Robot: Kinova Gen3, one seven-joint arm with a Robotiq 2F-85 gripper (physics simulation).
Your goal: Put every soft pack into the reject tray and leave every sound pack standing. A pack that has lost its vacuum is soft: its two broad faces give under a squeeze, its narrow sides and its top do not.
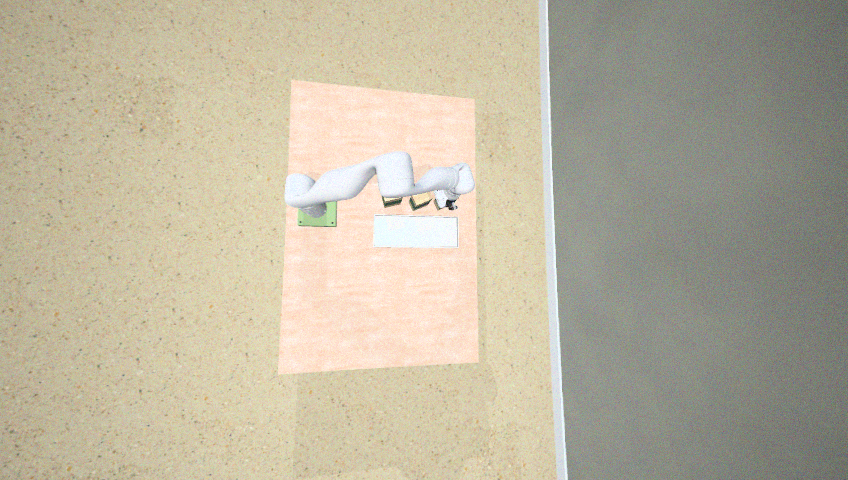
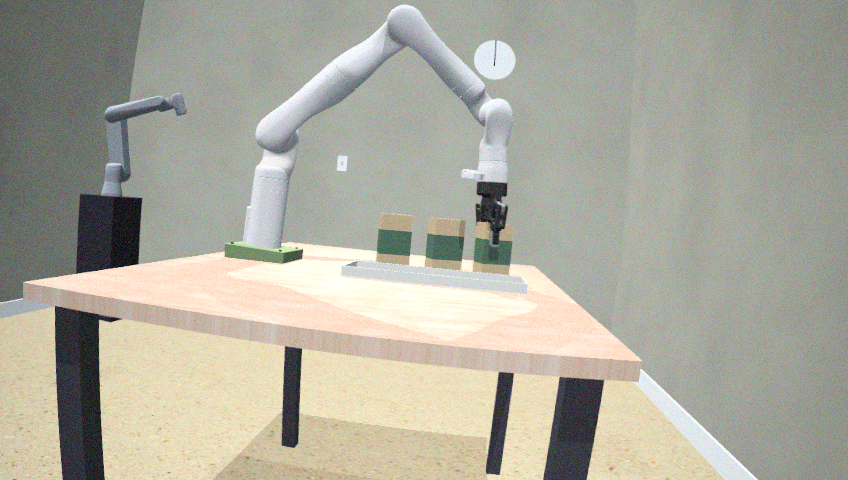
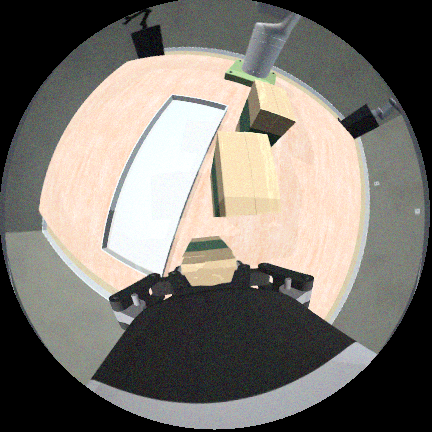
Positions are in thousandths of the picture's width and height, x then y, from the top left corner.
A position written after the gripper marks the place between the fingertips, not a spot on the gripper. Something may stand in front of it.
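Observation:
The gripper (image 2: 577, 511) is in sight, and the gripper (image 3: 483, 617) appears again in another picture. A reject tray (image 2: 427, 561) shares the scene with it; the reject tray (image 1: 476, 482) can be seen here too, as can the reject tray (image 3: 348, 453).

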